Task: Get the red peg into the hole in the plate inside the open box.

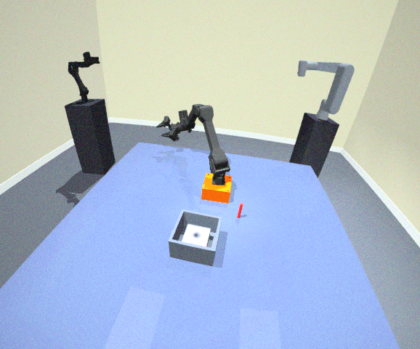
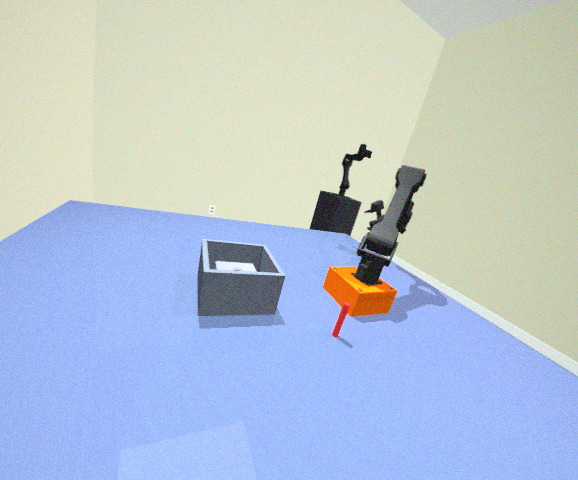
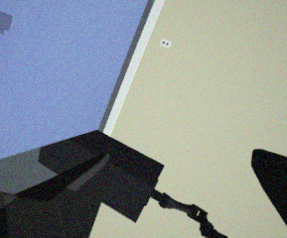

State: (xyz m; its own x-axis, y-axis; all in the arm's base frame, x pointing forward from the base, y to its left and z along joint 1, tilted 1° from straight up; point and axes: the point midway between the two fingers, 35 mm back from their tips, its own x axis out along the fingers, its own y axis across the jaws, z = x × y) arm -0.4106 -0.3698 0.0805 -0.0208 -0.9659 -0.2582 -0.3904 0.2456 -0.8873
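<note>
Now: the red peg 58 cm ahead of my gripper tip, 50 cm to the left of it and 10 cm below it. The rest, counted from my gripper tip: grey box 75 cm ahead, 32 cm to the left, 12 cm below.
</note>
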